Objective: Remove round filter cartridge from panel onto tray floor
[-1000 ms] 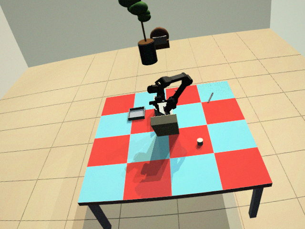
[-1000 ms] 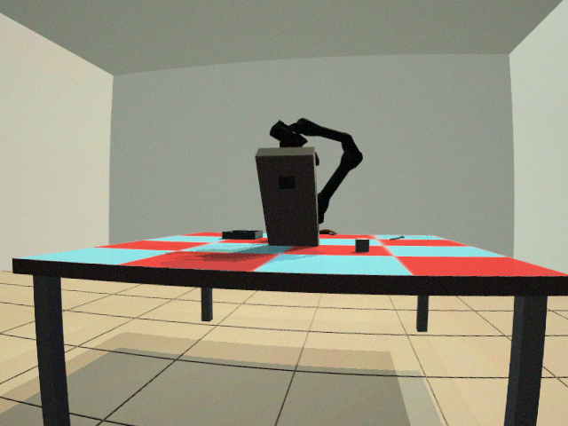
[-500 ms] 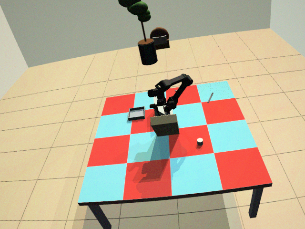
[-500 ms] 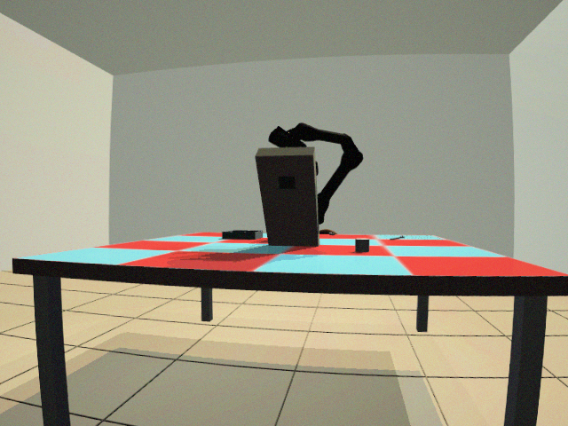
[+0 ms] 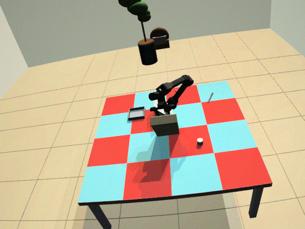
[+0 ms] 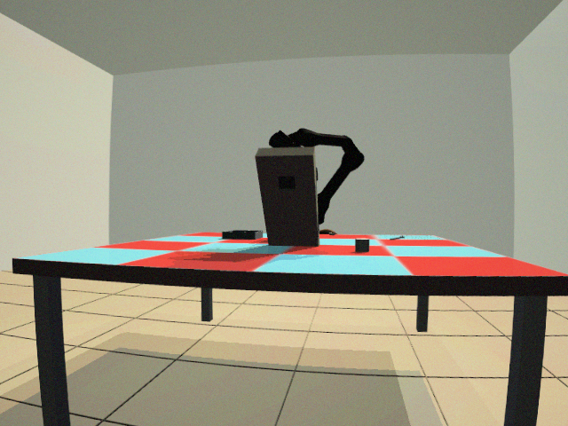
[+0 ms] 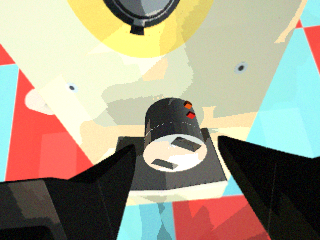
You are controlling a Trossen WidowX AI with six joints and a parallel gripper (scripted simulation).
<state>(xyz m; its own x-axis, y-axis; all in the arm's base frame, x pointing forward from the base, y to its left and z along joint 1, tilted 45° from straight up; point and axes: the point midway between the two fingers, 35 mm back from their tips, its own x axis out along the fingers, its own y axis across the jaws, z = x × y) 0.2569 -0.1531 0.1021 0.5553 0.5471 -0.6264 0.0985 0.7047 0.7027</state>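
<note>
The round filter cartridge lies 1 cm ahead of my gripper tip and 1 cm below it. Round my gripper tip: grey tray 38 cm behind, 24 cm to the right, 18 cm below; beige service panel 5 cm ahead, 1 cm to the left, 2 cm below.
</note>
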